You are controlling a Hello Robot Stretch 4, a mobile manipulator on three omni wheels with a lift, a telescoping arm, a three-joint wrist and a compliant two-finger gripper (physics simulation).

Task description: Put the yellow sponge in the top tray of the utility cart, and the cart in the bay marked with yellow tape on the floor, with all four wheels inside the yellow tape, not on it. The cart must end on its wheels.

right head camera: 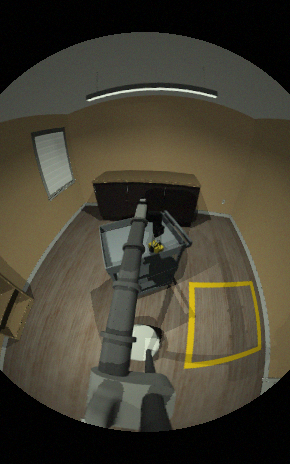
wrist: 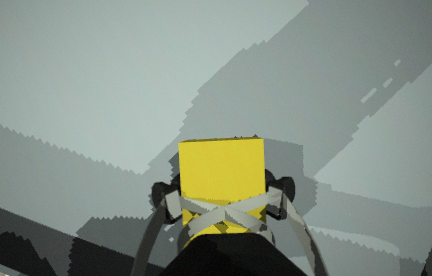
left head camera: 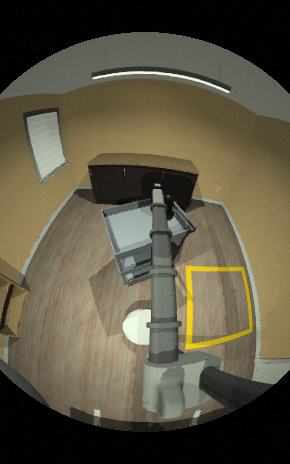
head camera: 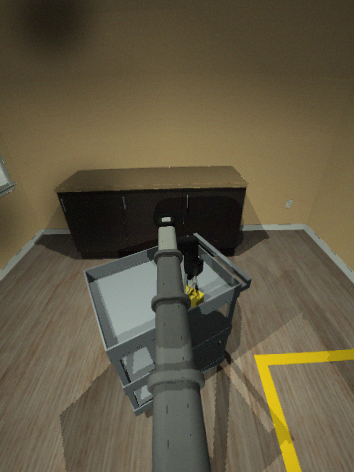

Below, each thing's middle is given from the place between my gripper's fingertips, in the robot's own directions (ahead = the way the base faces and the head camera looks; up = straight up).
The yellow sponge (wrist: 221, 171) is 2 cm above my hand.
